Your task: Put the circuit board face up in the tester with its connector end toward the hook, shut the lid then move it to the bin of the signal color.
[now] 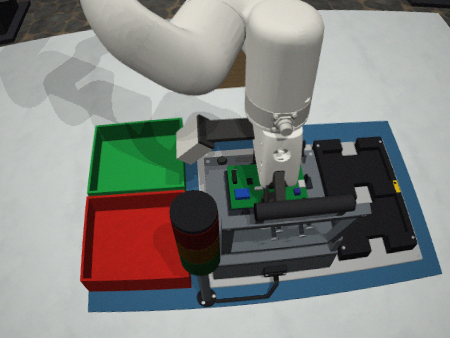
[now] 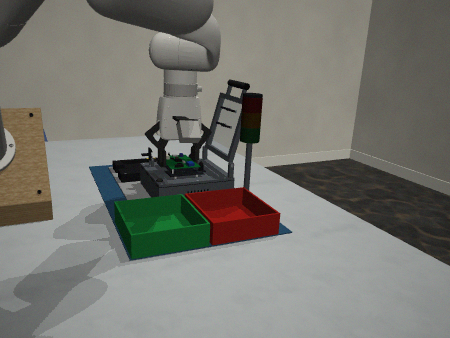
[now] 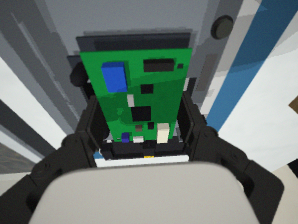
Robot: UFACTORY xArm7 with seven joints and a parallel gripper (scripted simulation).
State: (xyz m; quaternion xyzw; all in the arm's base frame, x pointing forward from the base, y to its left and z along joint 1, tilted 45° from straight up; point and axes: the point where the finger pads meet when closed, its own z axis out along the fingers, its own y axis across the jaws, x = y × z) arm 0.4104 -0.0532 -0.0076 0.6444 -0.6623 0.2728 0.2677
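Now: the green circuit board right at my hand. Also, from my hand: tester plate (2 cm below, 1 cm to the left, 1 cm ahead); tester lid (13 cm ahead, 9 cm above); latch hook (6 cm to the left, 6 cm behind).
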